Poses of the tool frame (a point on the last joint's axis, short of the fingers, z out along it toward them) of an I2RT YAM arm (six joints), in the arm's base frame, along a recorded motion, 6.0 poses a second.
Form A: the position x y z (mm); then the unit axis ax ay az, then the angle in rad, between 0 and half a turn.
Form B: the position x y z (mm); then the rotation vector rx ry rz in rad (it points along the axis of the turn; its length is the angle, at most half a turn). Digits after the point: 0 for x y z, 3 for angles.
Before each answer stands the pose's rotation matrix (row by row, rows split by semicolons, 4 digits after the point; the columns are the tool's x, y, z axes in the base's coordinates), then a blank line. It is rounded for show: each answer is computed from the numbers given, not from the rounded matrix.
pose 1, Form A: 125, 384, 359, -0.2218, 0.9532, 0.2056, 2.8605
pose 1, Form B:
-0.8643 -0.4716 0.1750; -0.3575 0.8207 0.4458; -0.3538 0.3227 -0.8779

125, 384, 359, -0.634, 2.727, 0.588
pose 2, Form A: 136, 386, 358, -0.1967, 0.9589, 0.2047, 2.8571
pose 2, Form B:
-0.8840 -0.4271 0.1902; -0.3122 0.8421 0.4399; -0.3480 0.3294 -0.8777

136, 386, 358, -0.562, 2.740, 0.585
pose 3, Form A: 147, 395, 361, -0.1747, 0.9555, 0.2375, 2.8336
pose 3, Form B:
-0.8933 -0.3980 0.2086; -0.2540 0.8302 0.4962; -0.3707 0.3903 -0.8428

147, 395, 361, -0.495, 2.708, 0.673
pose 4, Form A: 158, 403, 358, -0.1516, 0.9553, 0.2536, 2.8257
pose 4, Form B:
-0.9057 -0.3613 0.2218; -0.2037 0.8297 0.5197; -0.3718 0.4255 -0.8251

158, 403, 358, -0.428, 2.700, 0.717
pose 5, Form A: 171, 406, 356, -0.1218, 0.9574, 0.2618, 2.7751
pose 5, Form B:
-0.9049 -0.3193 0.2814; -0.1317 0.8388 0.5283; -0.4047 0.4410 -0.8011

171, 406, 356, -0.338, 2.657, 0.727
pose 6, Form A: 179, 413, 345, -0.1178, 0.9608, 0.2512, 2.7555
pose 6, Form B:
-0.8997 -0.3126 0.3048; -0.1234 0.8517 0.5092; -0.4188 0.4205 -0.8048

179, 413, 345, -0.325, 2.647, 0.692
